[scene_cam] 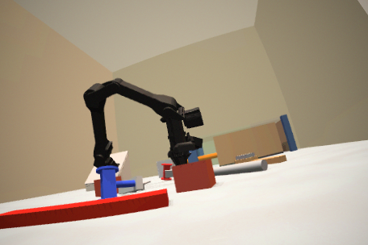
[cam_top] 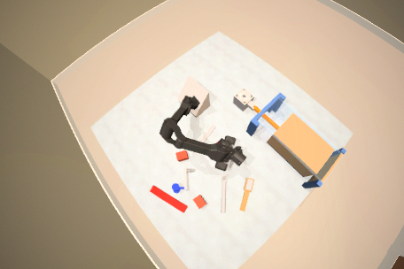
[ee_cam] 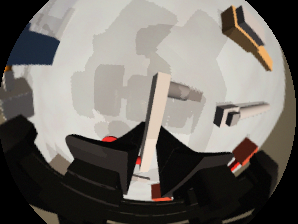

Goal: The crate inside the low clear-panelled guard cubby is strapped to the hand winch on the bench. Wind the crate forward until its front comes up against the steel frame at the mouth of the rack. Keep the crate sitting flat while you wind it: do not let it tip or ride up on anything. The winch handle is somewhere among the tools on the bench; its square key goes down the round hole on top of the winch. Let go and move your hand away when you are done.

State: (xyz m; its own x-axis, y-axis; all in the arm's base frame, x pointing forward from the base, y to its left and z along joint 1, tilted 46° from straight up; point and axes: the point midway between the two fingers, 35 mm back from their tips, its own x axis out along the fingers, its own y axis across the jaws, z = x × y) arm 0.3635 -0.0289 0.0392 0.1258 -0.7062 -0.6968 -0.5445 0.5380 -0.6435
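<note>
Right now my gripper tip is 6 cm past the red knob and 2 cm below it. Round my gripper tip: orange brush (24 cm ahead, 3 cm to the right, 1 cm above); then winch handle (2 cm behind, 1 cm above); then pale strip (16 cm behind, 3 cm to the right, 1 cm below).
</note>
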